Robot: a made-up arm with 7 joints. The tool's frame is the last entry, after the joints. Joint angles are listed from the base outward. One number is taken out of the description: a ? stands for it. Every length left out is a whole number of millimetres.
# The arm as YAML. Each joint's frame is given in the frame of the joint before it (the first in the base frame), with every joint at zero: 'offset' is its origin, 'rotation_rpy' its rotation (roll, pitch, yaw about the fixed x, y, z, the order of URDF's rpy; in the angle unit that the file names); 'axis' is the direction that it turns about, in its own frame. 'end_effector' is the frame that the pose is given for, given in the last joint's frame.
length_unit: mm
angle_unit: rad
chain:
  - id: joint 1
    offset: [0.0, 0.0, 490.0]
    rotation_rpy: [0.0, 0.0, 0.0]
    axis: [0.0, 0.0, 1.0]
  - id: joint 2
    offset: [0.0, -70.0, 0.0]
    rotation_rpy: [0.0, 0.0, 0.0]
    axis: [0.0, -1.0, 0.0]
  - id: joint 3
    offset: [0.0, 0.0, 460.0]
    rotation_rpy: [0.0, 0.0, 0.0]
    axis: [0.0, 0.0, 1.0]
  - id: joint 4
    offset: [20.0, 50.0, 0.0]
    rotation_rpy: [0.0, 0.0, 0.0]
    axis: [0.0, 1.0, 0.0]
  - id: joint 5
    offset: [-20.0, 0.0, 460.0]
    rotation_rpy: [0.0, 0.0, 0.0]
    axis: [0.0, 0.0, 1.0]
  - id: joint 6
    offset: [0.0, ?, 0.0]
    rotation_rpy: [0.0, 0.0, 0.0]
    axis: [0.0, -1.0, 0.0]
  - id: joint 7
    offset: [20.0, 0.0, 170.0]
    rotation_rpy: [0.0, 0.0, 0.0]
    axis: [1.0, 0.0, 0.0]
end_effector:
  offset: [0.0, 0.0, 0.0]
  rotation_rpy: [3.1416, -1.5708, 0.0]
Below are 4 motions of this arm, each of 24 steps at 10 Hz.
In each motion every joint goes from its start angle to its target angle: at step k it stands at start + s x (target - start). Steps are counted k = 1, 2, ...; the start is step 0. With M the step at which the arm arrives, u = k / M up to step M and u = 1 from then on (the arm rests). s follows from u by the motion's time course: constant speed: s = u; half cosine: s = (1 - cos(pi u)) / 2; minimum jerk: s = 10 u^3 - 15 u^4 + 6 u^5.
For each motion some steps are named. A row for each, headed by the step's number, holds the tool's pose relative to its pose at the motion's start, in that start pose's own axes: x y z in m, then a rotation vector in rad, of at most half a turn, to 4 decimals.
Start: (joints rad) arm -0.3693 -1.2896 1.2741 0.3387 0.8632 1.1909 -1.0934
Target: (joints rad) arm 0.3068 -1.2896 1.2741 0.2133 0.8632 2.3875 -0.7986
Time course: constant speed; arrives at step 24
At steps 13, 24:
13: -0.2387 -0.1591 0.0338 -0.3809 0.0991 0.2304
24: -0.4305 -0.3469 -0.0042 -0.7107 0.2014 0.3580

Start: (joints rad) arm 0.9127 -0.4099 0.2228 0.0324 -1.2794 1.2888 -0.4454
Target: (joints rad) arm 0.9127 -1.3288 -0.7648 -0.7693 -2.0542 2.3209 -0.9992
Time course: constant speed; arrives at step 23
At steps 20, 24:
20: 0.1229 -0.7186 -0.3829 -0.4792 1.2362 -1.8168
24: 0.0968 -0.7977 -0.4864 -0.5973 1.5395 -1.9777

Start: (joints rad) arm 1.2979 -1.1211 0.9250 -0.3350 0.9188 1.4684 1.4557
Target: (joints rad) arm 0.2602 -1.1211 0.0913 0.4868 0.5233 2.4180 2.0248
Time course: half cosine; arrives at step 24
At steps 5, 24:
5: -0.0267 -0.0739 -0.0221 0.1045 0.0397 -0.1256
24: -0.3688 -0.5365 -0.5068 1.1240 0.0743 -1.3431

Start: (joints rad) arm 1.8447 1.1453 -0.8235 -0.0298 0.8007 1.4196 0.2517
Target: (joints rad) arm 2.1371 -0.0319 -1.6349 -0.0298 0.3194 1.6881 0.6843
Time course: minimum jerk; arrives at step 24
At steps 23, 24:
23: -1.0015 0.0089 -0.3353 0.1632 -0.9745 -0.4373
24: -1.0021 0.0087 -0.3359 0.1638 -0.9752 -0.4373

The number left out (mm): -160.0
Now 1 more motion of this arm.
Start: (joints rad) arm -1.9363 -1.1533 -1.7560 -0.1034 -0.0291 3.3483 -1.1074
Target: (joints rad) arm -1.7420 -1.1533 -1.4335 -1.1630 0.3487 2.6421 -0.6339
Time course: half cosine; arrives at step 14
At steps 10, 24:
10: -0.0605 0.1361 0.3130 -0.7074 -0.1534 0.3582
24: -0.0672 0.2086 0.3523 -0.8663 -0.1057 0.4802

